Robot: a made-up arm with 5 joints. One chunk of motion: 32 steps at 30 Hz.
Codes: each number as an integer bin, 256 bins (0 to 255) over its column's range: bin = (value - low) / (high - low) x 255, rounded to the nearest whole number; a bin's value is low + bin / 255 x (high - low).
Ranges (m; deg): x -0.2..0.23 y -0.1..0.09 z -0.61..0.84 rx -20..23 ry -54..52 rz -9..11
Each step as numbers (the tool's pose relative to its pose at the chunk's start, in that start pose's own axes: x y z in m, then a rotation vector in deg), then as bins.
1 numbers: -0.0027 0.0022 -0.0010 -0.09 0.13 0.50
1 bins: 117 137 107 118 130 121
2 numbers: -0.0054 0.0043 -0.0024 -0.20 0.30 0.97
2 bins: 115 140 107 117 131 127
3 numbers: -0.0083 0.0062 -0.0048 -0.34 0.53 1.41
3 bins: 114 143 106 117 131 133
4 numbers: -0.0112 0.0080 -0.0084 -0.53 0.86 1.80
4 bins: 112 145 106 115 132 138
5 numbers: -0.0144 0.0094 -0.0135 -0.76 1.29 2.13
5 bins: 110 147 105 114 133 142
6 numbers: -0.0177 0.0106 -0.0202 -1.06 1.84 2.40
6 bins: 108 148 104 112 134 145
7 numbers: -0.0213 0.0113 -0.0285 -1.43 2.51 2.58
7 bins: 106 149 102 110 136 148
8 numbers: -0.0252 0.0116 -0.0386 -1.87 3.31 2.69
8 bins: 104 150 100 108 138 149
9 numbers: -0.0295 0.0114 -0.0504 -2.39 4.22 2.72
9 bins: 101 150 98 104 140 149
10 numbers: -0.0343 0.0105 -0.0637 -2.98 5.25 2.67
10 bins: 98 148 96 101 143 149
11 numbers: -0.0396 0.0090 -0.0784 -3.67 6.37 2.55
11 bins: 95 146 93 97 145 147
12 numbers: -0.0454 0.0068 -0.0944 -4.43 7.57 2.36
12 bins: 92 143 91 92 148 145
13 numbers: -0.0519 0.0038 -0.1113 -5.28 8.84 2.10
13 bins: 88 139 88 87 151 142
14 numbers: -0.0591 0.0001 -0.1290 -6.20 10.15 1.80
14 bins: 84 134 85 82 154 138
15 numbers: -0.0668 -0.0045 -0.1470 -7.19 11.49 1.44
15 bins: 79 128 81 76 158 133
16 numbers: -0.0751 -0.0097 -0.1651 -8.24 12.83 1.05
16 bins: 74 121 78 70 161 128
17 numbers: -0.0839 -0.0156 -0.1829 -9.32 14.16 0.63
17 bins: 69 113 75 63 164 123
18 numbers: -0.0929 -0.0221 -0.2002 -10.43 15.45 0.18
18 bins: 64 105 72 57 167 117
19 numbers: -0.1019 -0.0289 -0.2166 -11.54 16.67 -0.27
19 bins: 58 95 69 50 170 111
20 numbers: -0.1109 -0.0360 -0.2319 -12.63 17.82 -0.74
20 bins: 53 86 66 44 173 105
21 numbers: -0.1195 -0.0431 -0.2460 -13.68 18.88 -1.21
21 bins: 48 76 64 37 175 99
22 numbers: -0.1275 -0.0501 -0.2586 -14.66 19.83 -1.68
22 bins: 43 67 62 32 178 93
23 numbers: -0.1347 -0.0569 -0.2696 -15.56 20.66 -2.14
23 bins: 39 58 60 26 180 87
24 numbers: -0.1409 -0.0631 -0.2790 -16.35 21.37 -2.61
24 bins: 35 50 58 22 181 81
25 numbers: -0.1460 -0.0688 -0.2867 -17.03 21.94 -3.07
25 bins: 32 42 57 18 183 76
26 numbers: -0.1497 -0.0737 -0.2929 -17.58 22.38 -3.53
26 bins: 30 35 56 14 184 70
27 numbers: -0.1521 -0.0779 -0.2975 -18.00 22.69 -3.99
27 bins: 28 30 55 12 184 64
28 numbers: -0.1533 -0.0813 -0.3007 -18.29 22.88 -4.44
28 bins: 28 25 54 10 185 58
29 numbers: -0.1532 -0.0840 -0.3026 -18.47 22.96 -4.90
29 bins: 28 21 54 9 185 52
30 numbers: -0.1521 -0.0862 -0.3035 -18.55 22.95 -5.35
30 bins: 28 19 54 9 185 47
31 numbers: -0.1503 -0.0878 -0.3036 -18.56 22.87 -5.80
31 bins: 29 16 54 9 185 41
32 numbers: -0.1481 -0.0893 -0.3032 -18.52 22.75 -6.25
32 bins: 31 14 54 9 185 35
